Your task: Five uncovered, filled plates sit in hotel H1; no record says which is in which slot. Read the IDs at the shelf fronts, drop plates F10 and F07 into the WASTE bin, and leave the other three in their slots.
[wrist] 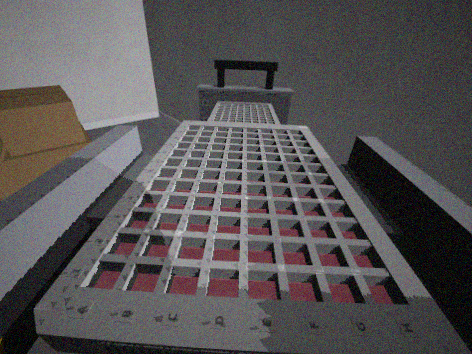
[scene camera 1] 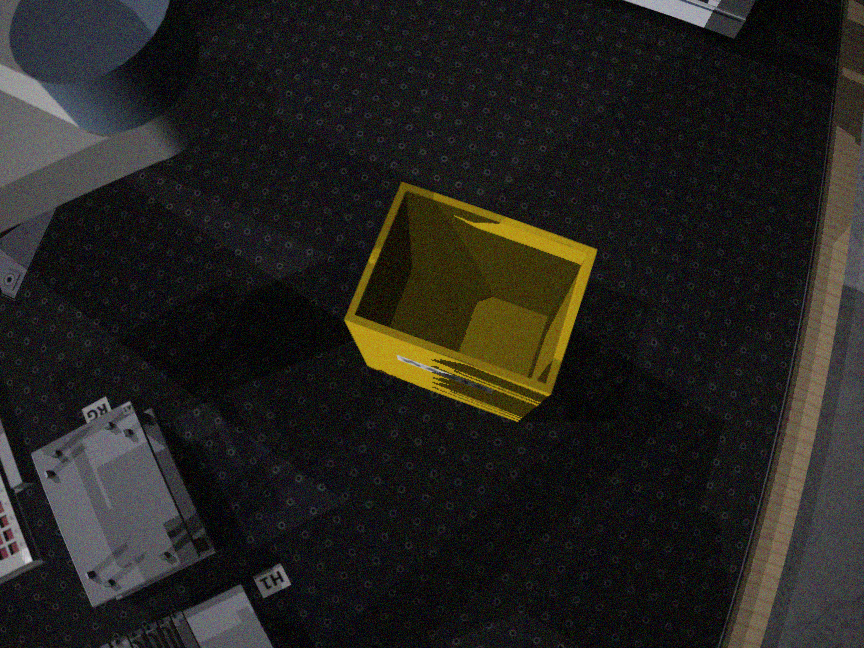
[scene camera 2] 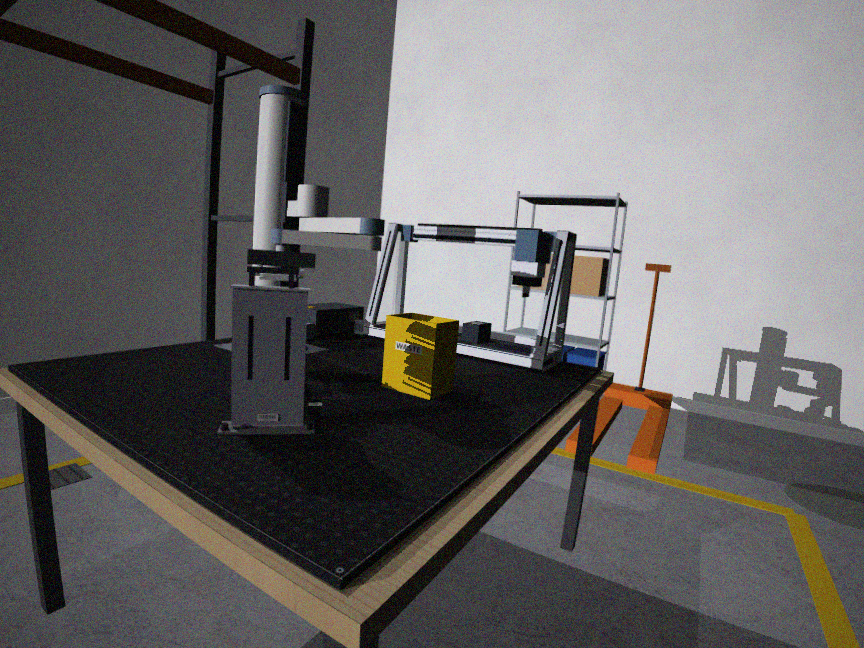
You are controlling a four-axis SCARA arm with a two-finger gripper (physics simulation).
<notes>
I see my gripper (scene camera 2: 278,273), an H1 label (scene camera 1: 272,580), a hotel H1 (scene camera 2: 267,393) and an RG stand (scene camera 1: 112,503).
My gripper also shows in the wrist view (wrist: 244,150). The hotel H1 is seen too in the wrist view (wrist: 281,102).
</notes>
